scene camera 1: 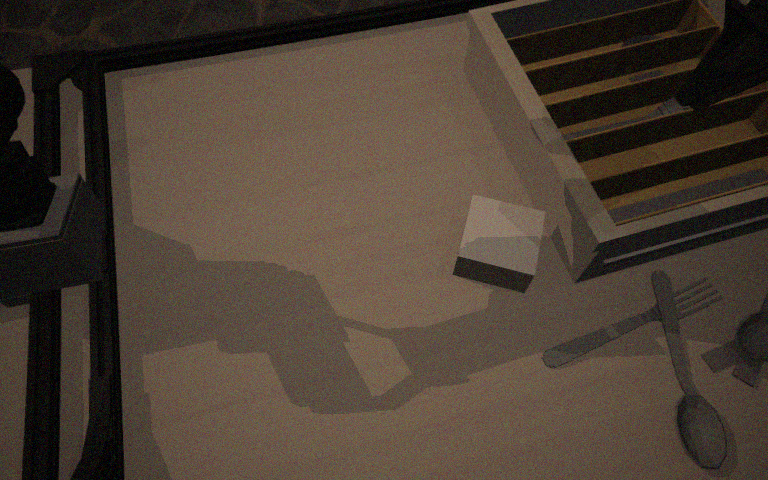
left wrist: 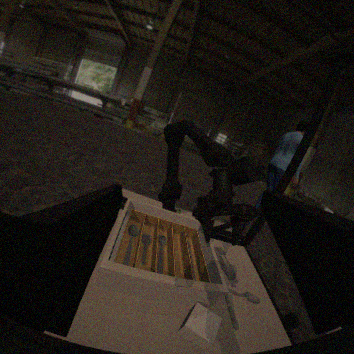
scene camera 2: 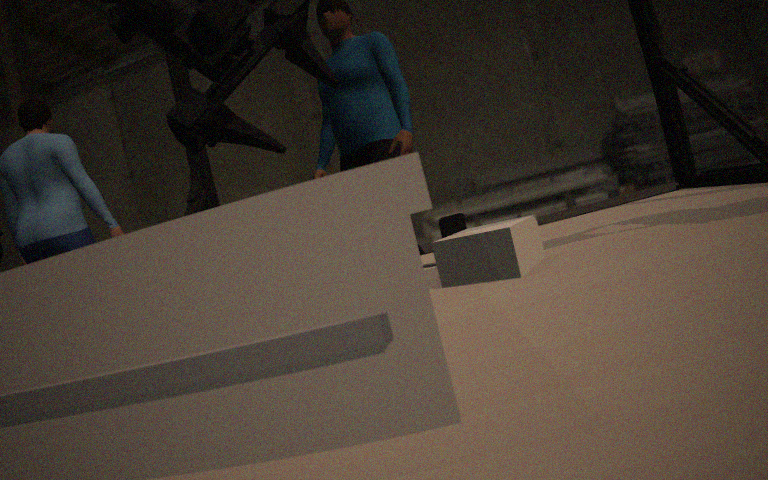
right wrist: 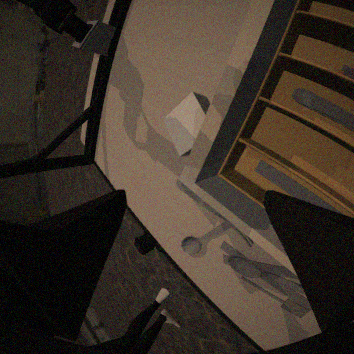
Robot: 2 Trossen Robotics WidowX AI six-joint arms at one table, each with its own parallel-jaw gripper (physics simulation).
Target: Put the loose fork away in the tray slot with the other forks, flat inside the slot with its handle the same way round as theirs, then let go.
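Note:
The loose fork (scene camera 1: 589, 343) (right wrist: 200, 199) (left wrist: 232, 311) lies on the table in front of the tray (scene camera 1: 509, 73) (right wrist: 235, 90) (left wrist: 145, 273). In scene camera 1 its handle points lower left and its tines upper right. A spoon (scene camera 1: 701, 431) (right wrist: 192, 245) (left wrist: 248, 296) lies with its handle across the fork's neck. A fork (scene camera 1: 623, 123) (right wrist: 310, 100) lies in a tray slot, handle toward the left in scene camera 1; its tines are hidden. My right gripper (right wrist: 196, 197) is open and empty, high over the tray's front side. My left gripper is open and empty, high above the table.
A white block (scene camera 1: 501, 232) (scene camera 2: 478, 257) (left wrist: 201, 322) (right wrist: 186, 120) stands beside the tray's corner. More cutlery (right wrist: 260, 272) (left wrist: 227, 265) lies piled beyond the spoon, along the tray's front. A flat grey utensil (scene camera 1: 690, 198) (right wrist: 287, 177) lies in the tray's front slot.

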